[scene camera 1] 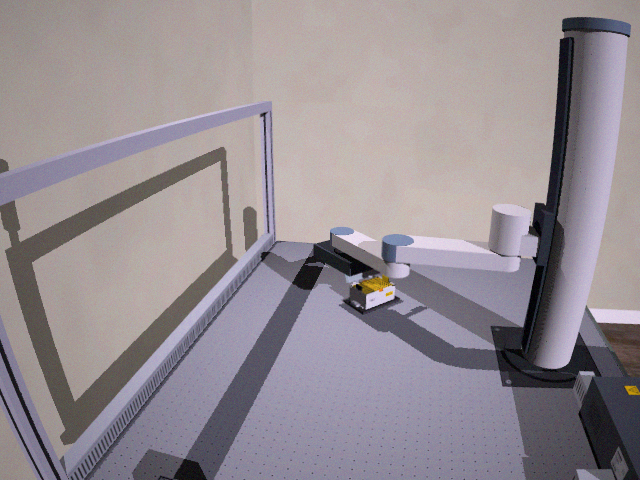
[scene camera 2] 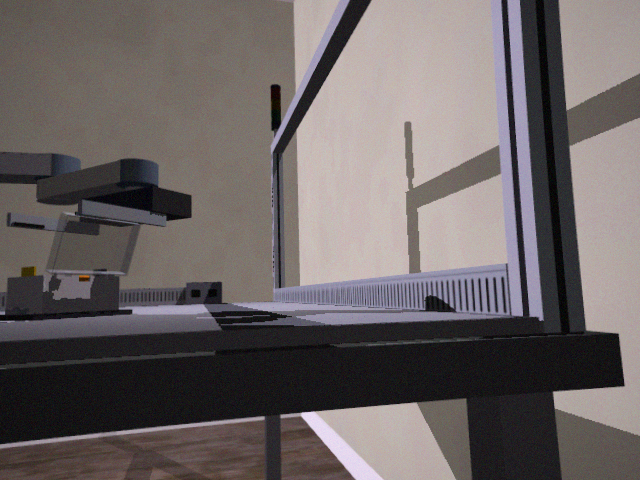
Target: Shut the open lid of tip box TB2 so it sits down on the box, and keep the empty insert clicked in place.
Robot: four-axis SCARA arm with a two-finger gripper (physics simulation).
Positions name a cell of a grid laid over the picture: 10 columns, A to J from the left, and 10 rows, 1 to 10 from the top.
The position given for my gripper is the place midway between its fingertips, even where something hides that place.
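My gripper (scene camera 2: A5) (scene camera 1: F6) in sight. Clear lid (scene camera 2: B6) too.
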